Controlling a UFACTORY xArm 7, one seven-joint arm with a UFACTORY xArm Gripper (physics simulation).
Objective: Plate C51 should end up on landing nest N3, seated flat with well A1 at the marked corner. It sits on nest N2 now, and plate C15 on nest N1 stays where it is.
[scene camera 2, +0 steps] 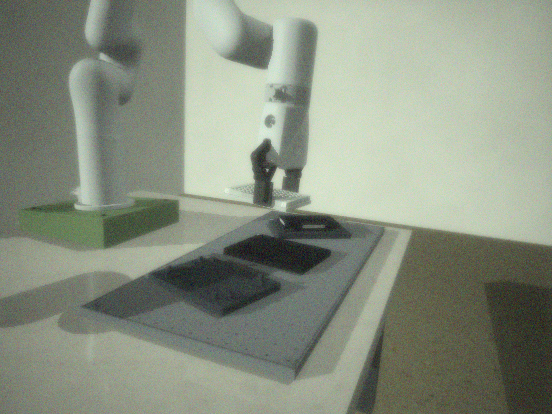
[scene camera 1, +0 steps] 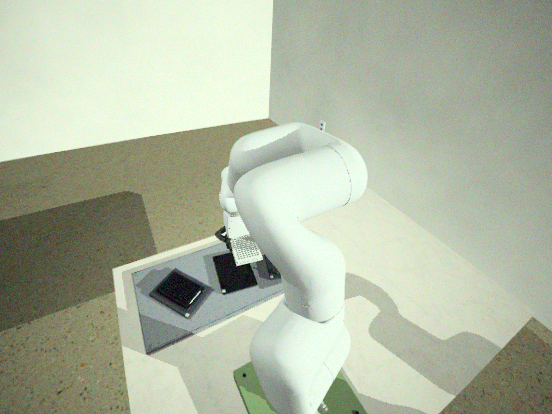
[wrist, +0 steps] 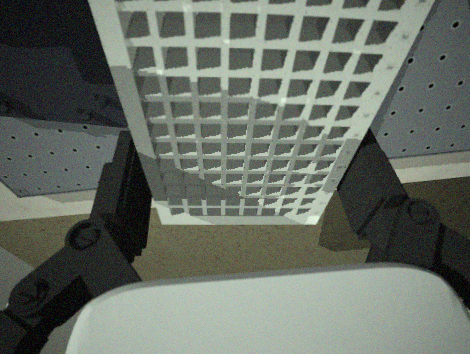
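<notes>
White plate C51 (scene camera 1: pixel 246 251) (scene camera 2: pixel 296 201) (wrist: pixel 225 120) is held in the air, roughly level, clear above the nests. My gripper (scene camera 1: pixel 239 244) (scene camera 2: pixel 278 191) (wrist: pixel 244 148) is shut on it across its long sides. Nest N2 (scene camera 1: pixel 235 275) (scene camera 2: pixel 280 252) is black and bare. Nest N3 (scene camera 1: pixel 271 272) (scene camera 2: pixel 220 287) is bare; the arm hides part of it in scene camera 1. Dark plate C15 (scene camera 1: pixel 180 289) (scene camera 2: pixel 306 221) sits on nest N1 (scene camera 1: pixel 172 307) (scene camera 2: pixel 325 233). Small pale corner marks show on the nests in scene camera 1. Well A1 cannot be made out.
The nests stand on a grey perforated board (scene camera 1: pixel 162 335) (scene camera 2: pixel 280 340) (wrist: pixel 435 100) on a pale table (scene camera 1: pixel 220 345) (scene camera 2: pixel 125 365). The arm's base is on a green block (scene camera 1: pixel 250 387) (scene camera 2: pixel 60 227). A wall stands behind the table in scene camera 1.
</notes>
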